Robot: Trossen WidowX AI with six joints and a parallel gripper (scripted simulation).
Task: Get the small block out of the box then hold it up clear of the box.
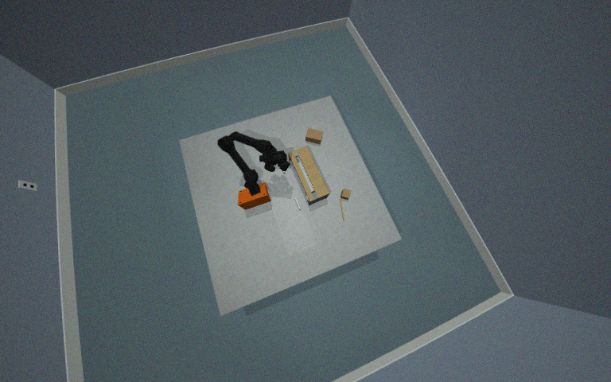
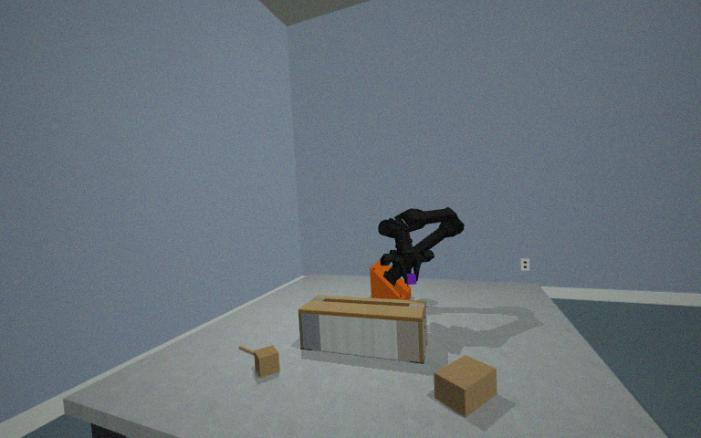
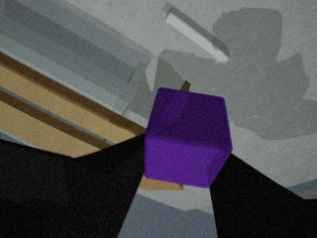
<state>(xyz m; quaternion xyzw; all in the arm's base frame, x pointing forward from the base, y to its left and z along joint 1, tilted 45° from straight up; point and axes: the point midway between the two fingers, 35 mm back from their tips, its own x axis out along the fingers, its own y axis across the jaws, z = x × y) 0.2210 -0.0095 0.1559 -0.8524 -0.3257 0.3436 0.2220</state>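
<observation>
Now: gripper tip 10 mm to the left of the purple block, 10 mm below it and 10 mm past it. The rest, counted from my gripper tip: box 140 mm to the right, 110 mm below, 90 mm ahead.
</observation>
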